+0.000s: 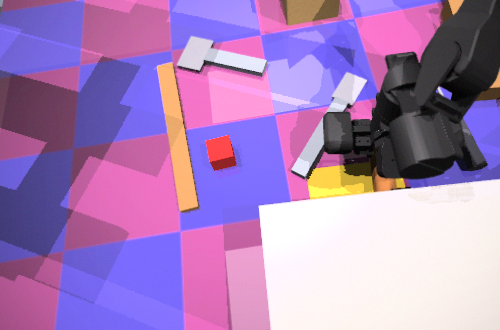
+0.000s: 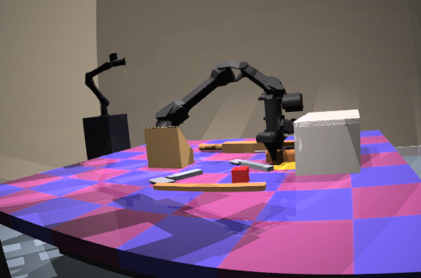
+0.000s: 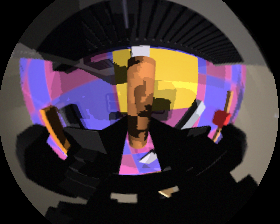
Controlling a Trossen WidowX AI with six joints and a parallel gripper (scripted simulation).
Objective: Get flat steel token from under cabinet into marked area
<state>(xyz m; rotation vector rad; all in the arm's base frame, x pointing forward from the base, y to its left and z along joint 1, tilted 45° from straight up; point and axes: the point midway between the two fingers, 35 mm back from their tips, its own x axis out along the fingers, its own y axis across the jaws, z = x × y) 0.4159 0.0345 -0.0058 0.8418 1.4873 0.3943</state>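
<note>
Right now the grey paddle-ended bar is 100 mm behind my gripper tip and 40 mm to the right of it. From my gripper tip the other things lie so: black screwdriver: 30 mm behind, 130 mm to the left; then flat steel token: 210 mm ahead, 90 mm to the right; then red cube: 70 mm behind, 250 mm to the right, 10 mm above.
</note>
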